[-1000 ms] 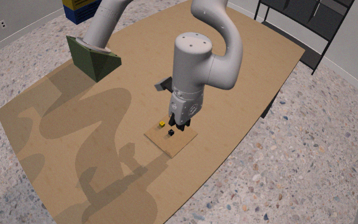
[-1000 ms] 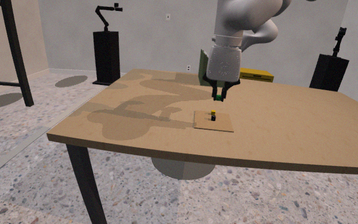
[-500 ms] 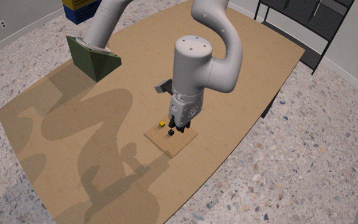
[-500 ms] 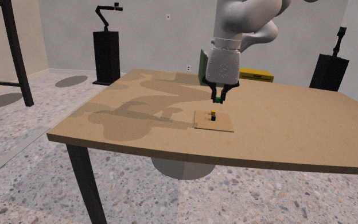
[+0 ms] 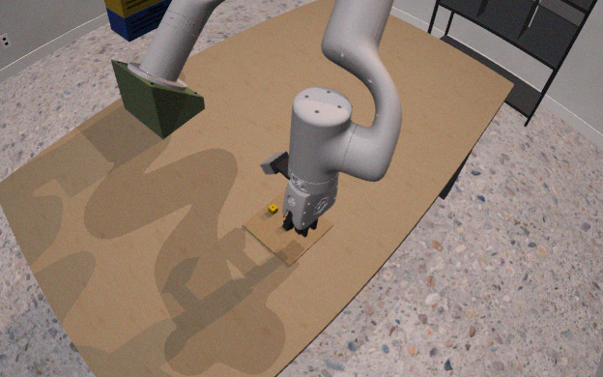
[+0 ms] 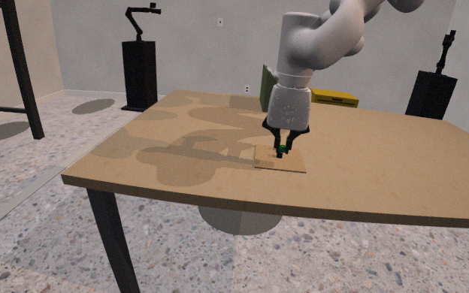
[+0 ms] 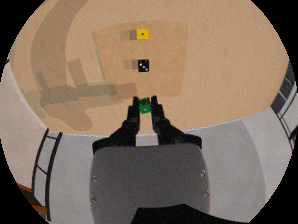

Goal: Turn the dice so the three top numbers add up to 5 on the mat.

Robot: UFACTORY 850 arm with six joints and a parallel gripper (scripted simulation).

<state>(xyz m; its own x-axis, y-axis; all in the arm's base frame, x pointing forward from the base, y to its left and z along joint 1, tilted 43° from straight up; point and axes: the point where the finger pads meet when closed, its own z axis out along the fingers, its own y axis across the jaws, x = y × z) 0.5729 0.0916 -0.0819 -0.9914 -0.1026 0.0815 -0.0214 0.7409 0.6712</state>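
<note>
My hand is 50 mm past the black die and 50 mm above it. From my hand the other things lie so: green die 10 mm below; tan mat 50 mm behind, 60 mm below; yellow die 100 mm behind, 50 mm below.
</note>
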